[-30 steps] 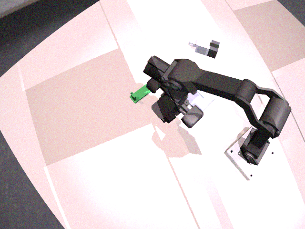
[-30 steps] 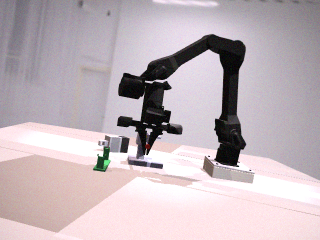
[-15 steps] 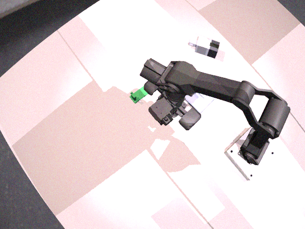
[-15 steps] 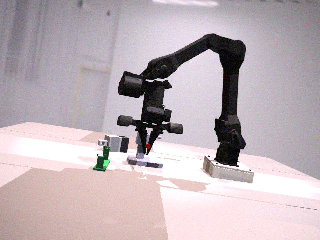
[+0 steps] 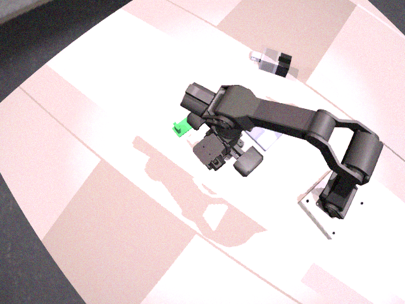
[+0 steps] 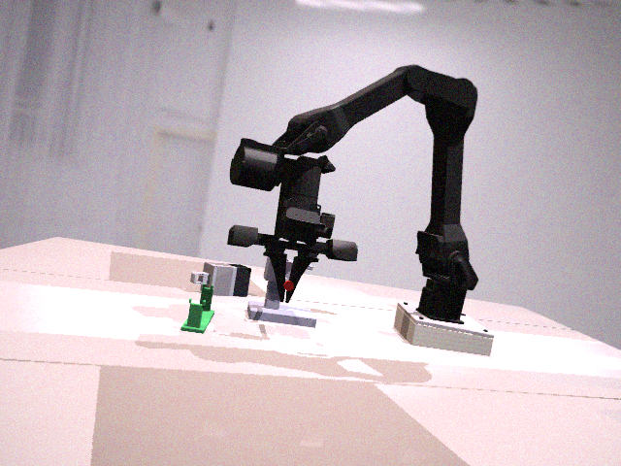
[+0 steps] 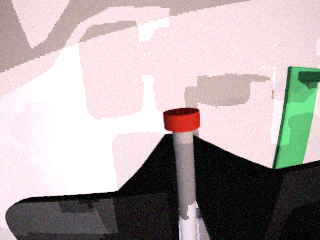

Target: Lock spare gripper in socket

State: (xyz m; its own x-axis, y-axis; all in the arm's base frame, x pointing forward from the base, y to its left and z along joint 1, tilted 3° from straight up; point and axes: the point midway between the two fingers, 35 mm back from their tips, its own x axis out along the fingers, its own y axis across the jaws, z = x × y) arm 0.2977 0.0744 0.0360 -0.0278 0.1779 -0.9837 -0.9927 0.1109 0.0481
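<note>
Now: gripper tip 110 mm short of the green rack, 50 mm to the left of it and 30 mm above it. The rest, counted from my gripper tip: spare gripper (60 mm ahead, 300 mm to the right, 20 mm below); then grey mount (30 mm behind, 130 mm to the right).
</note>
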